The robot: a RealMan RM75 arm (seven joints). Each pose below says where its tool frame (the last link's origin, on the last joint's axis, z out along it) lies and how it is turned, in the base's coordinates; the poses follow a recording.
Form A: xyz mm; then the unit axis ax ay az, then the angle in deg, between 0 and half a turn.
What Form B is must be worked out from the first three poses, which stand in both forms.
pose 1, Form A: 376.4 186.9 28.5 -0.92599 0.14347 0.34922 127.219
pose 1, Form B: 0.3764 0.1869 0.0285 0.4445 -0.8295 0.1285 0.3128
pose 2, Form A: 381.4 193.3 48.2 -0.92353 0.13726 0.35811 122.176
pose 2, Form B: 0.3814 0.1933 0.0482 0.4835 -0.8084 0.1202 0.3135
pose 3, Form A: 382.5 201.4 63.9 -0.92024 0.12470 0.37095 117.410
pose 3, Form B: 0.3825 0.2014 0.0639 0.5194 -0.7864 0.1066 0.3170
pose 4, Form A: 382.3 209.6 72.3 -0.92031 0.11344 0.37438 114.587
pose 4, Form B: 0.3823 0.2096 0.0723 0.5403 -0.7744 0.0955 0.3150
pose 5, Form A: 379.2 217.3 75.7 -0.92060 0.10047 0.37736 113.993
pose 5, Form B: 0.3792 0.2173 0.0757 0.5447 -0.7720 0.0843 0.3165
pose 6, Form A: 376.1 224.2 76.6 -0.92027 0.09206 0.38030 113.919
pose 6, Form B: 0.3761 0.2242 0.0766 0.5452 -0.7714 0.0772 0.3188
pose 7, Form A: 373.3 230.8 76.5 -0.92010 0.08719 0.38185 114.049
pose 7, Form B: 0.3733 0.2308 0.0765 0.5443 -0.7719 0.0731 0.3203
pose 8, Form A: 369.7 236.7 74.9 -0.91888 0.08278 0.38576 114.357
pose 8, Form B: 0.3697 0.2367 0.0749 0.5420 -0.7722 0.0696 0.3242
